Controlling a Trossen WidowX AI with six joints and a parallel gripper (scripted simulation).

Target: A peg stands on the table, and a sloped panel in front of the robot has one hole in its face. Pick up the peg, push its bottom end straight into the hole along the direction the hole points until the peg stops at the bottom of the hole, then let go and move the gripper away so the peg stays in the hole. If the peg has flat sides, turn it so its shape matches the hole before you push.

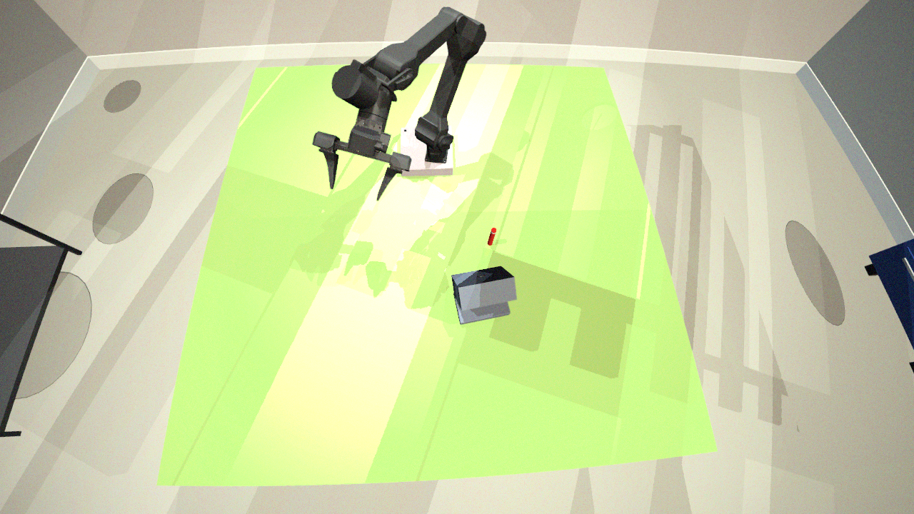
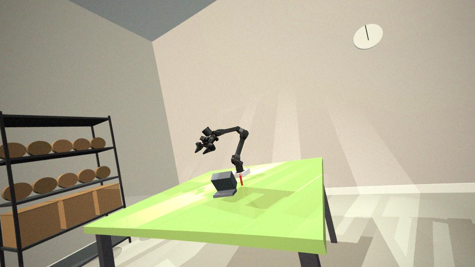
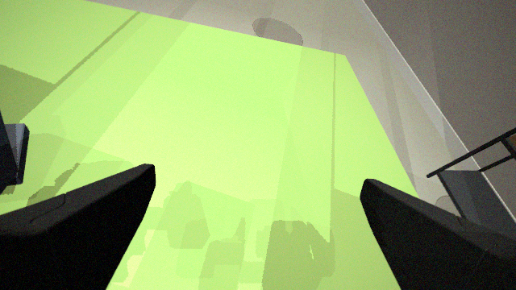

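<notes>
My gripper tip is now 6 cm past the red peg, 30 cm to the right of it and 22 cm above it. The rest, counted from my gripper tip: grey sloped panel block: 9 cm ahead, 29 cm to the left, 20 cm below.
</notes>
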